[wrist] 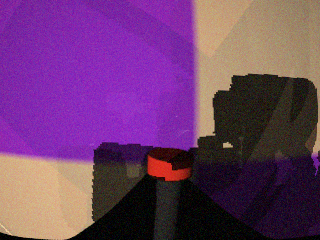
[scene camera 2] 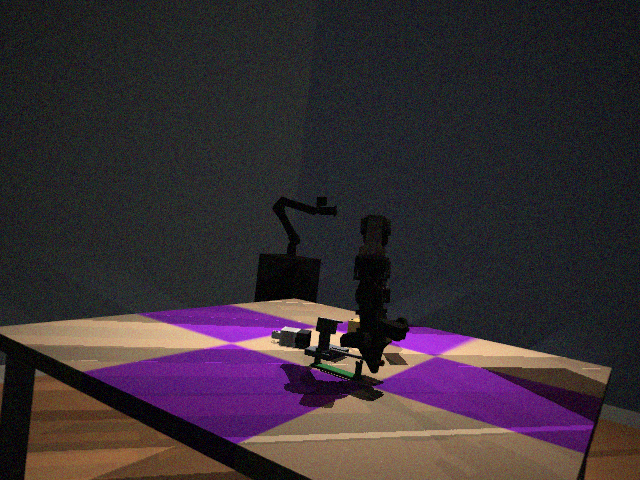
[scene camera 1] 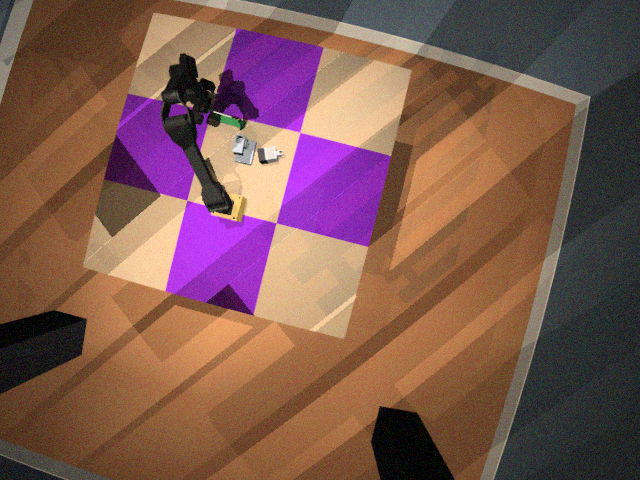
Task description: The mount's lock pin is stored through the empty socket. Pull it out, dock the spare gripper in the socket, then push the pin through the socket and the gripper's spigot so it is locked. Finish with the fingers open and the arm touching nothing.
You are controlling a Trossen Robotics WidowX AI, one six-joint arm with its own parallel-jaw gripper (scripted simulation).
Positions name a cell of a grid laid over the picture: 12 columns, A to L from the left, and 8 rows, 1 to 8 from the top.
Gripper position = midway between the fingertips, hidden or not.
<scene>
My gripper (scene camera 2: H7) holds a lock pin. Also in view: a mount (scene camera 2: G6).
My gripper also shows in the wrist view (wrist: G6).
</scene>
